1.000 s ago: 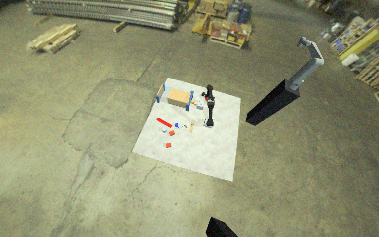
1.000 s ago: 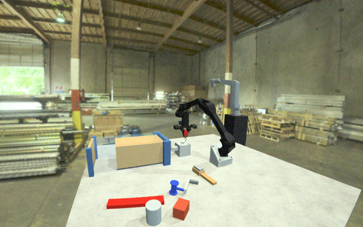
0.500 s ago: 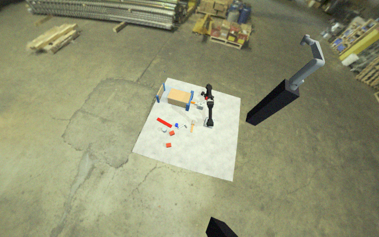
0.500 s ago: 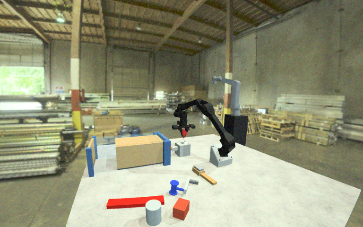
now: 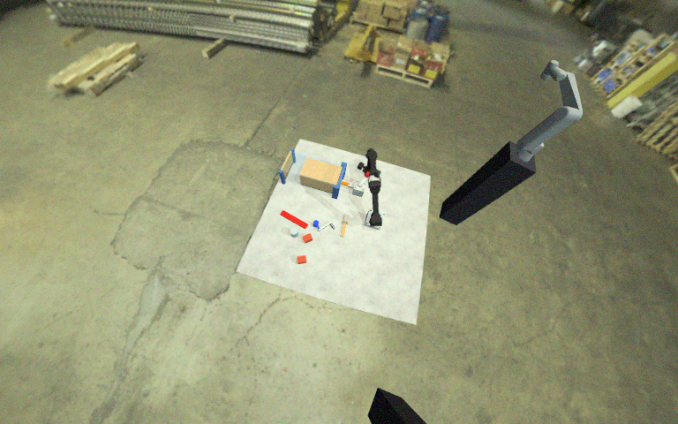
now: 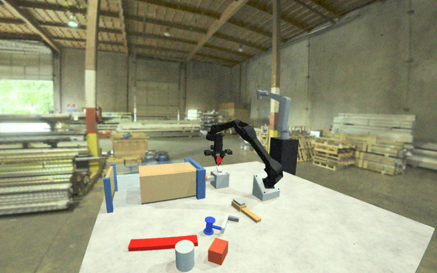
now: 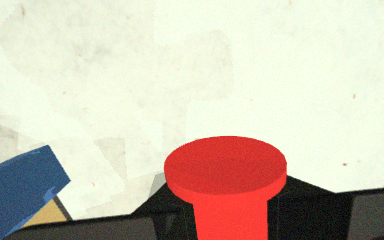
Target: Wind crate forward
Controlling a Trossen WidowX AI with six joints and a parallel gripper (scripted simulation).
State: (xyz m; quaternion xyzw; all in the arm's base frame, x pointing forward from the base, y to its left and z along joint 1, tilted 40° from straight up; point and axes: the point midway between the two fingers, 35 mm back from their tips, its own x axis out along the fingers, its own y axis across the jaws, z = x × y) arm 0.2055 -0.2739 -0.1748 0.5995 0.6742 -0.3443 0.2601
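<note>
Now: the grey winch 10 mm ahead of my gripper tip, 90 mm to the left of it and 80 mm below it. Round my gripper tip: red-knobbed winch handle 10 mm ahead, 40 mm to the left, 10 mm below; then blue frame 180 mm ahead, 130 mm to the left; then red knob 10 mm to the left, 20 mm above.
</note>
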